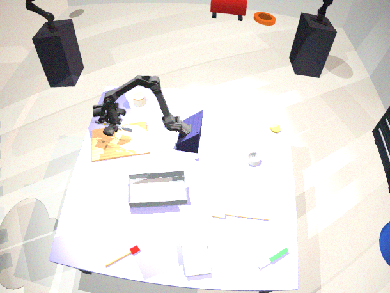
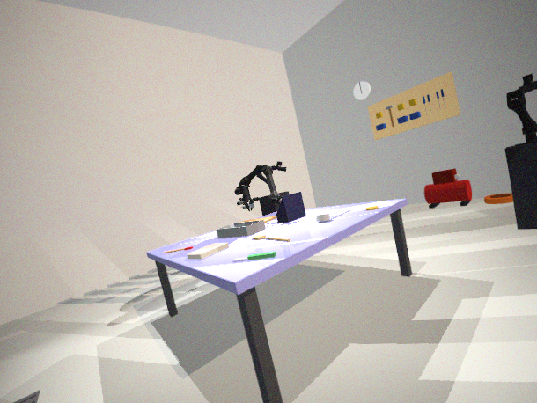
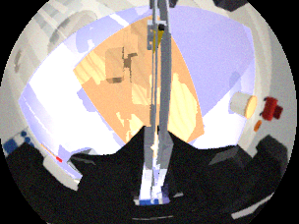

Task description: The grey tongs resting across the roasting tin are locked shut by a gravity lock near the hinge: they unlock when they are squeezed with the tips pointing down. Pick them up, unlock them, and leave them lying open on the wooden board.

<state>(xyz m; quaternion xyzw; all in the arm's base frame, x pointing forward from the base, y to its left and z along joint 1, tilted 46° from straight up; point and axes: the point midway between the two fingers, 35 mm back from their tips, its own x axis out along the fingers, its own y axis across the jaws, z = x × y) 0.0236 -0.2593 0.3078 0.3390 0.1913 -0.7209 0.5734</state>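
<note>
My gripper tip is 100 mm above the wooden board. Round my gripper tip: red-headed spatula (690 mm ahead, 140 mm to the left, 100 mm below); then grey roasting tin (320 mm ahead, 260 mm to the left, 70 mm below); then pale flat block (680 mm ahead, 480 mm to the left, 90 mm below).
</note>
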